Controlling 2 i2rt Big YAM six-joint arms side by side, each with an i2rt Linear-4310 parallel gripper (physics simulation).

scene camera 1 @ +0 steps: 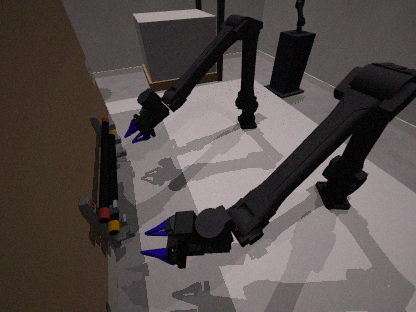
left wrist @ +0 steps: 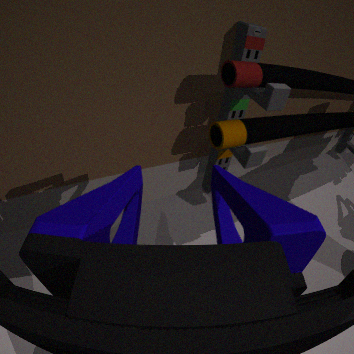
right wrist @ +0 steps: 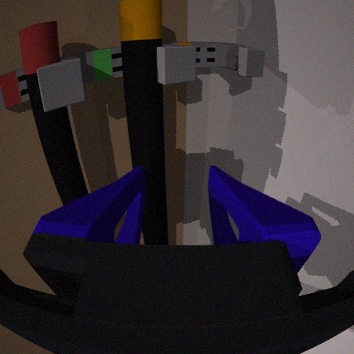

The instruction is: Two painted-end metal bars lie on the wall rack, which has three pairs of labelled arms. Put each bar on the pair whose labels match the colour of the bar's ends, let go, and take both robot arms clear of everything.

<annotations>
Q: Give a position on a red-ended bar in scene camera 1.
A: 104,209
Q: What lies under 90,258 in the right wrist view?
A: The right gripper.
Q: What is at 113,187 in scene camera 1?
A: An orange-ended bar.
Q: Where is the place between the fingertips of the left gripper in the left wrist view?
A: At 176,174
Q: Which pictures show the left gripper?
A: Scene camera 1 and the left wrist view only.
</annotations>
